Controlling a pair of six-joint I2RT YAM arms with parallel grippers.
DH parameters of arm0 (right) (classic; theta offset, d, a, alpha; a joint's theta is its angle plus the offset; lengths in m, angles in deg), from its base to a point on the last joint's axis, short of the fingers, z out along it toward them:
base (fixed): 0 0 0 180
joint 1: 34.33 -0.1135 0.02 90
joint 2: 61.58 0 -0.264 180
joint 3: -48.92 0 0.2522 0
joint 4: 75.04 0 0.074 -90
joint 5: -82.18 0 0 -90
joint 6: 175.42 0.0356 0 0
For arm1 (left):
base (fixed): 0 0 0 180
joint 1: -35.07 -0.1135 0.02 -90
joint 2: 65.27 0 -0.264 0
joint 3: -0.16 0 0.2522 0
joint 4: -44.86 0 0.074 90
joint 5: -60.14 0 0 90
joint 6: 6.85 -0.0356 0 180
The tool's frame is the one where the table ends.
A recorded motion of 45 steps. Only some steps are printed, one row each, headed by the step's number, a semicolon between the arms.
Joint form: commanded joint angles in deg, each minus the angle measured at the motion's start. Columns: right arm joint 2, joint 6, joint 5, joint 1, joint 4, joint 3; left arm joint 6, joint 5, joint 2, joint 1, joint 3, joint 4.
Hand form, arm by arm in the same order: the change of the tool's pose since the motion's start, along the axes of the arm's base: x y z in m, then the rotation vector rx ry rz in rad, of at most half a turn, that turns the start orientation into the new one. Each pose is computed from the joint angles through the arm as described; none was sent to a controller.
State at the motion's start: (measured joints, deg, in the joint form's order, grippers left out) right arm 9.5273 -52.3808 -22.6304 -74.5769 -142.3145 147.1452; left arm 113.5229 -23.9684 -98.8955 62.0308 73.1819 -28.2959
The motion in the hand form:
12: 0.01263 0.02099 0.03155 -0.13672 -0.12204 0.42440; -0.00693 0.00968 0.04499 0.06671 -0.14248 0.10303
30: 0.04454 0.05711 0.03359 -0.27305 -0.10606 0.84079; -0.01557 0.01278 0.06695 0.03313 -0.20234 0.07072
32: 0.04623 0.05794 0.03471 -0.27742 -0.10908 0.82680; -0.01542 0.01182 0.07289 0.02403 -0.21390 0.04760
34: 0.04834 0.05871 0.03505 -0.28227 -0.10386 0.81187; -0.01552 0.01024 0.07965 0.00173 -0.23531 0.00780
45: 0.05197 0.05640 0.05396 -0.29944 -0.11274 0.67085; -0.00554 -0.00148 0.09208 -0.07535 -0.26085 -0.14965
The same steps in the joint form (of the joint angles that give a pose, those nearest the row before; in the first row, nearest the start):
12: 6.40 -23.51 12.77 -0.01 -1.07 11.27; -3.09 -8.64 -2.90 -0.10 10.77 -2.39
30: 20.22 -44.01 26.37 0.26 -11.34 27.09; -4.13 -6.85 -3.69 -0.07 15.92 -2.92
32: 20.65 -43.67 25.62 0.26 -11.30 27.75; -4.66 -5.58 -4.48 -0.07 17.36 -2.82
34: 21.24 -43.21 24.89 0.32 -11.64 28.53; -5.30 -3.23 -5.11 -0.08 18.65 -1.95
45: 23.71 -38.61 18.36 0.33 -14.62 35.92; -6.54 6.41 -8.12 -0.07 20.47 1.93

